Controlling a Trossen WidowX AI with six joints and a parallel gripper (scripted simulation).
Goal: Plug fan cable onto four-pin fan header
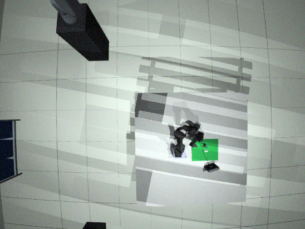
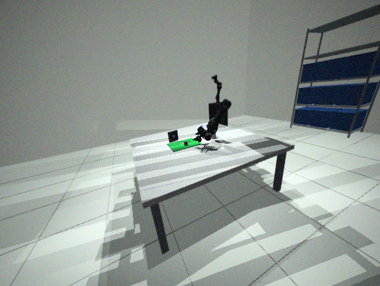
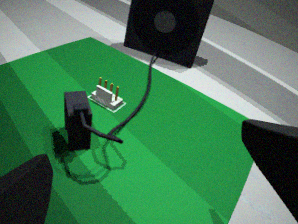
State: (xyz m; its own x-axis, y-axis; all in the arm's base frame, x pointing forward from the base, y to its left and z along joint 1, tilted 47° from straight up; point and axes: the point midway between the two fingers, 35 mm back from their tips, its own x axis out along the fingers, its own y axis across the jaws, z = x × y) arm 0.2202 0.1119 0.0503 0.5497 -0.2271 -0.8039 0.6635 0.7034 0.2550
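The dark plug lies 8 cm ahead of my gripper tip, 6 cm below it and 4 cm to the right of it. From my gripper tip the other things lie so: fan header: 10 cm to the right, 10 cm ahead, 8 cm below; then green board: 10 cm below, 9 cm to the right, 9 cm ahead; then black fan: 25 cm to the right, 14 cm ahead, 3 cm below.
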